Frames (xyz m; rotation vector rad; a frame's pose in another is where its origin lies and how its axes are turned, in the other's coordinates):
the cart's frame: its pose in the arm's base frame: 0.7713 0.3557 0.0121 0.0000 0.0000 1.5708
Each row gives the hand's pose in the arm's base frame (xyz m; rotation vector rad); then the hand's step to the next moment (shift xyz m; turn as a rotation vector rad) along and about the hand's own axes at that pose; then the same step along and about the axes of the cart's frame.
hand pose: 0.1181 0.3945 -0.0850 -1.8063 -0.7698 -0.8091
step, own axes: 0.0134 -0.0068 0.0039 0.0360 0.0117 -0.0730
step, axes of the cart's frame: 0.0078 -0.0031 0.0131 -0.0668 -0.0166 0.0451
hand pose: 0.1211 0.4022 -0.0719 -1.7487 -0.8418 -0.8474
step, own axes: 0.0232 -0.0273 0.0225 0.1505 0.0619 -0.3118
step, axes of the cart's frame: 0.0326 0.0073 0.0260 -0.2890 -0.0790 0.1843
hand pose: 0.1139 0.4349 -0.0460 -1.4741 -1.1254 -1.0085
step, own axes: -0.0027 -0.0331 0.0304 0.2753 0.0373 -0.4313
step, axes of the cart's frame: 0.0323 0.0314 -0.0007 -0.3853 -0.0773 0.3298
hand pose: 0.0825 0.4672 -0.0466 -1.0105 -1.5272 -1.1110
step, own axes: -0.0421 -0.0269 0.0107 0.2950 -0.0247 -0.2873
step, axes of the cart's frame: 0.0004 0.0197 -0.0471 -0.2596 0.0179 0.3201
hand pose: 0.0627 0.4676 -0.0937 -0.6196 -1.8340 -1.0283
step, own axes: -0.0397 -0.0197 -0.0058 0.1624 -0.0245 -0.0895
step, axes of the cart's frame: -0.0150 -0.0059 -0.0417 -0.0902 0.0504 0.1559
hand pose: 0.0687 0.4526 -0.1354 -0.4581 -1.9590 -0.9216
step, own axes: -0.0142 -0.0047 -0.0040 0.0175 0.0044 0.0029
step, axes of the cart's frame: -0.0055 -0.0069 -0.0127 0.0044 0.0082 0.0158
